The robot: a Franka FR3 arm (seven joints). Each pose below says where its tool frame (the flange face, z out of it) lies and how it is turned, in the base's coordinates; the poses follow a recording.
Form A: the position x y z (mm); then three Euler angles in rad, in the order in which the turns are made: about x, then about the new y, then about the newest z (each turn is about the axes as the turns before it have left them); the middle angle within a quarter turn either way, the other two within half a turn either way.
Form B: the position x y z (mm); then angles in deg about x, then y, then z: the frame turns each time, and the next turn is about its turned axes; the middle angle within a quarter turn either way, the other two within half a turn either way. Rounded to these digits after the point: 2 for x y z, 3 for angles.
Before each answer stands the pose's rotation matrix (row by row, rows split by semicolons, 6 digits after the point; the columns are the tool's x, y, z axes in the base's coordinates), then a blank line. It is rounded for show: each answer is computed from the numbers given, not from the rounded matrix.
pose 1, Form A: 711.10, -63.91, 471.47, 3.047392, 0.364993, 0.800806
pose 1, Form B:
0.650272 -0.670625 0.356943; -0.691362 -0.717146 -0.087865; 0.314905 -0.189640 -0.929985

711.10, -63.91, 471.47, 174.603, 20.913, 45.883
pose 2, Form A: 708.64, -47.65, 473.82, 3.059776, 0.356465, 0.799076
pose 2, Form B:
0.653530 -0.671657 0.348964; -0.694426 -0.715477 -0.076588; 0.301116 -0.192277 -0.934001

708.64, -47.65, 473.82, 175.312, 20.424, 45.784
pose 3, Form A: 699.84, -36.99, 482.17, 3.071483, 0.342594, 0.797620
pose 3, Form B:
0.657825 -0.674104 0.335931; -0.697502 -0.713539 -0.065981; 0.284178 -0.190909 -0.939573

699.84, -36.99, 482.17, 175.983, 19.629, 45.700
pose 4, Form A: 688.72, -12.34, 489.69, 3.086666, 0.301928, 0.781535
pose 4, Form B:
0.677724 -0.672508 0.297362; -0.691720 -0.720261 -0.052416; 0.249428 -0.170167 -0.953325

688.72, -12.34, 489.69, 176.853, 17.299, 44.779
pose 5, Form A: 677.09, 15.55, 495.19, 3.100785, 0.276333, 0.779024
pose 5, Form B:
0.684603 -0.675931 0.272830; -0.694080 -0.718827 -0.039249; 0.222647 -0.162496 -0.961261

677.09, 15.55, 495.19, 177.662, 15.833, 44.635
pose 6, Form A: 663.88, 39.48, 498.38, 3.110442, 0.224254, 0.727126
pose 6, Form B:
0.728381 -0.648081 0.222379; -0.659228 -0.751329 -0.030366; 0.186759 -0.124481 -0.974487

663.88, 39.48, 498.38, 178.215, 12.849, 41.661
